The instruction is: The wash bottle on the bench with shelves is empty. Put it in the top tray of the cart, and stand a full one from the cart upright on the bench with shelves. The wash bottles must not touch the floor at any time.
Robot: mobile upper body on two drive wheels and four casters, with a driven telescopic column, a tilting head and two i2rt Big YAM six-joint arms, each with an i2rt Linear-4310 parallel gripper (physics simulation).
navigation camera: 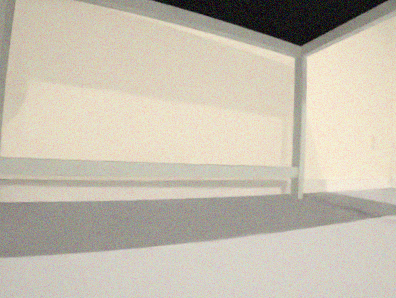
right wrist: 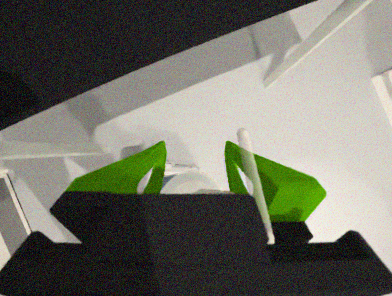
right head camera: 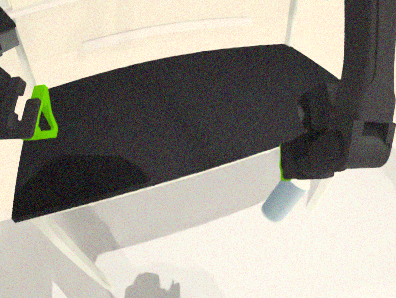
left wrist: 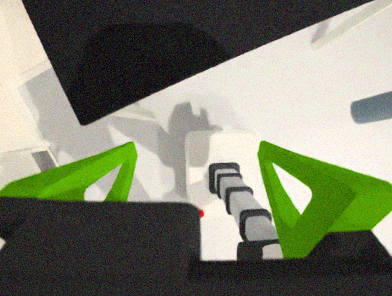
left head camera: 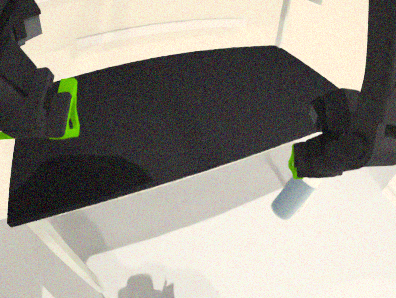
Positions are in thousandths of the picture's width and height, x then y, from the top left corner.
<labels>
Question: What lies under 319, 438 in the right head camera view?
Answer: A bench with shelves.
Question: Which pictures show my right gripper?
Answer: The right wrist view, the right head camera view and the left head camera view only.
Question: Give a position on a bench with shelves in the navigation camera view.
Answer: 756, 122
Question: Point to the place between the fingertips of my right gripper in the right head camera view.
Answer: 739, 555
</labels>
